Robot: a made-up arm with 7 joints.
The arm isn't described. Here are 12 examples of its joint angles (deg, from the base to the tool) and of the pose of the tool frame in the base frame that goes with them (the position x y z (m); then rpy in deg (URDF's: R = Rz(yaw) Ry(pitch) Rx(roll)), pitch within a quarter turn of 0, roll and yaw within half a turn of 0).
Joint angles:
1: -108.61 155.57 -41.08 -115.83 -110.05 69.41 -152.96
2: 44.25 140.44 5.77 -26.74 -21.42 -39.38 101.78
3: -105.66 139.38 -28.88 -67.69 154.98 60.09 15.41
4: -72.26 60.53 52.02 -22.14 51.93 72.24 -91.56
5: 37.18 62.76 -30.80 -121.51 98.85 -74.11 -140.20
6: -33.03 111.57 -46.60 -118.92 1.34 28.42 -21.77
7: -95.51 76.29 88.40 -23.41 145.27 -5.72 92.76
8: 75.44 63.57 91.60 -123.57 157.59 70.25 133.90
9: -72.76 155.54 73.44 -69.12 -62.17 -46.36 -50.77
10: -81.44 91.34 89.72 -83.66 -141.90 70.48 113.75
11: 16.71 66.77 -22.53 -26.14 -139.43 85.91 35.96
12: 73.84 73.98 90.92 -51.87 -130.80 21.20 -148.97
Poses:
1: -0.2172 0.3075 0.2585 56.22 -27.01 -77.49
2: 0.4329 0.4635 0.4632 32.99 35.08 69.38
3: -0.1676 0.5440 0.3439 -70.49 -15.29 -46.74
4: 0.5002 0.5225 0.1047 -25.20 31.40 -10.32
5: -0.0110 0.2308 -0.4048 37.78 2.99 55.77
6: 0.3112 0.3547 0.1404 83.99 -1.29 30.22
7: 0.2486 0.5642 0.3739 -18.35 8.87 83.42
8: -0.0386 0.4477 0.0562 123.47 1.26 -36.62
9: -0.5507 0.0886 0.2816 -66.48 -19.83 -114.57
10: -0.0980 0.4601 0.2421 -140.28 38.67 168.78
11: 0.0078 0.5566 -0.3885 146.26 -36.67 -3.08
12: -0.1102 0.6063 0.1896 -42.36 -13.72 56.09
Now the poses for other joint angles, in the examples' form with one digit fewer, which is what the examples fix.
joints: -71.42 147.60 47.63 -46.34 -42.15 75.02 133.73
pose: -0.449 0.267 0.368 150.0 -11.3 140.9
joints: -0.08 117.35 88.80 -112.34 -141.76 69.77 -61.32
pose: 0.077 0.167 0.470 -14.3 46.0 -116.5
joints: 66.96 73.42 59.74 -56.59 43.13 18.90 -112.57
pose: -0.127 0.672 0.008 112.0 -14.0 95.6
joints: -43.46 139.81 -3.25 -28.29 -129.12 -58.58 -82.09
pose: -0.093 0.419 0.549 -141.2 -8.0 65.3
